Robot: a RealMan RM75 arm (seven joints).
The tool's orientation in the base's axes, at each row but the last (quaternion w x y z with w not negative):
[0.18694 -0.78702 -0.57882 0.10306]
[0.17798 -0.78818 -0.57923 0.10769]
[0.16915 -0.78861 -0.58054 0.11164]
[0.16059 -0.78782 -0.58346 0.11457]
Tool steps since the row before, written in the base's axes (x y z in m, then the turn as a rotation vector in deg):
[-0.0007 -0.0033 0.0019 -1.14 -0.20 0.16]
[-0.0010 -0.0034 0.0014 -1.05 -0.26 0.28]
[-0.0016 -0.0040 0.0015 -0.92 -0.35 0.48]
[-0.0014 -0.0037 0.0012 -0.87 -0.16 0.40]
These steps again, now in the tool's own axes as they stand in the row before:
[-0.0032 -0.0005 -0.0020 -0.53 -1.01 0.25]
[-0.0035 -0.0005 -0.0014 -0.56 -0.96 0.10]
[-0.0043 -0.0009 -0.0013 -0.60 -0.90 -0.15]
[-0.0039 -0.0007 -0.0010 -0.41 -0.88 -0.07]

